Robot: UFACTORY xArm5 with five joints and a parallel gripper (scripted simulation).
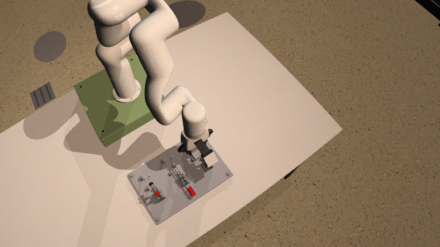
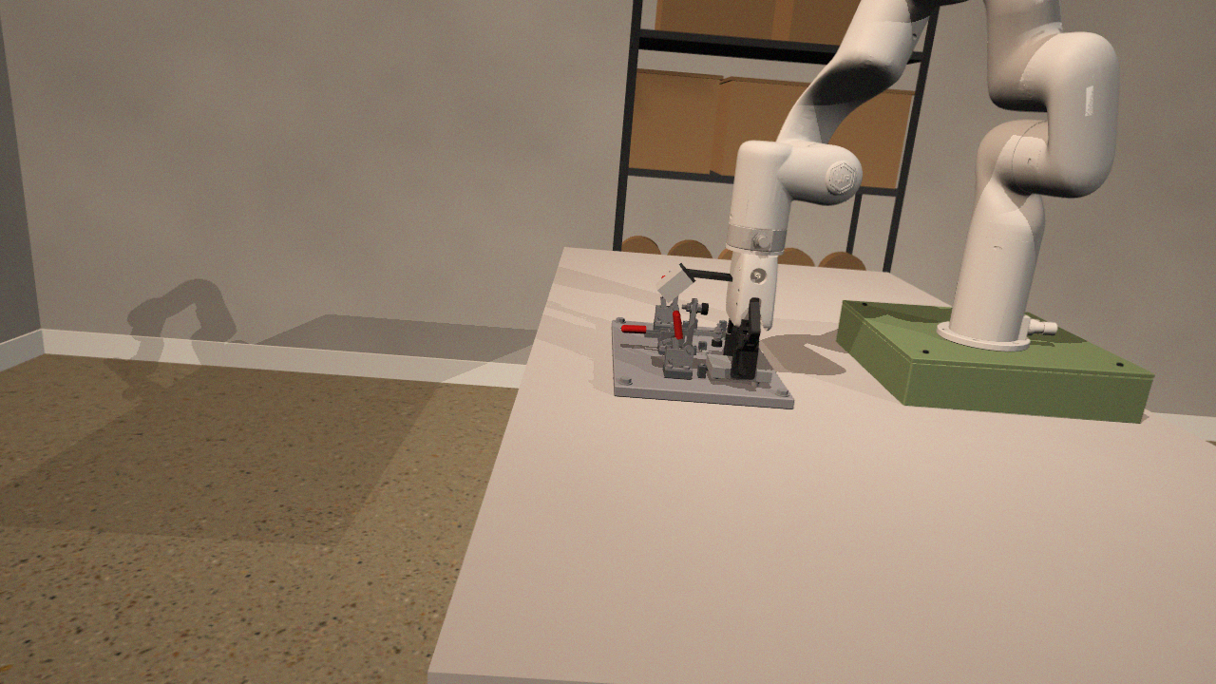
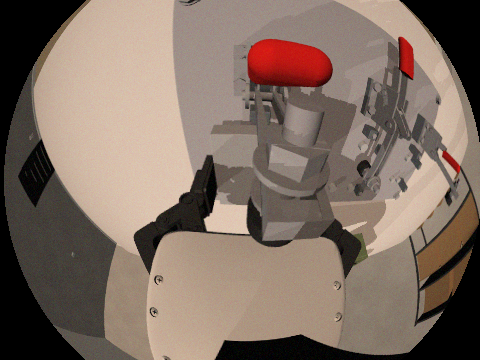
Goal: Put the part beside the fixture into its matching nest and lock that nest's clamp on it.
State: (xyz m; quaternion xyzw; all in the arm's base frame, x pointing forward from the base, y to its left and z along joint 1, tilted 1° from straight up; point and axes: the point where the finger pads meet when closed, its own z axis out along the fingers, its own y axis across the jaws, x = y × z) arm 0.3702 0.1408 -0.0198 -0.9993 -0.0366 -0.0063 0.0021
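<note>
The grey block lies 1 cm below my hand. From my hand the other things lie so: grey fixture plate 11 cm to the right, 6 cm ahead, 4 cm below.
</note>
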